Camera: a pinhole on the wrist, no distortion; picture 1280 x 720 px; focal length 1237.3 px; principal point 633.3 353.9 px. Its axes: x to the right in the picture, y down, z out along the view. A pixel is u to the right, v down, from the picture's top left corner.
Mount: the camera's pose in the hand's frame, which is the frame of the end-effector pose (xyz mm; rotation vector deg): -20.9 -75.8 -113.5 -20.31 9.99 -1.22
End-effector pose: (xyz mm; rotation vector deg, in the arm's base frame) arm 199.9 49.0 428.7 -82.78 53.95 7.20
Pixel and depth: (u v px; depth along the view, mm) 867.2 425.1 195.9
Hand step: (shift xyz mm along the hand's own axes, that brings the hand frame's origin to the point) 49.5 0.2 57.2
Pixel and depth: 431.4 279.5 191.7
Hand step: -18.3 -19.2 72.6
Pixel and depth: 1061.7 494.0 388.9
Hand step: 178.8 92.2 207.8
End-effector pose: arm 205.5 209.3 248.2 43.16 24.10 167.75
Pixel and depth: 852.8 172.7 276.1
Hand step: 75.7 -21.4 147.2
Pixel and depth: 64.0 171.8 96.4
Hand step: -47.7 -53.7 -12.2
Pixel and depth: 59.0 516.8 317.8
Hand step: -111.4 80.2 189.8
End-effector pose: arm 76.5 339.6 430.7 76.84 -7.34 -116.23
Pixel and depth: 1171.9 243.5 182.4
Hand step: 89.1 -32.5 47.3
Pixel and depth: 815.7 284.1 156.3
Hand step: 29.0 -31.6 30.0
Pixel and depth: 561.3 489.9 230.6
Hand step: 5.7 27.9 92.8
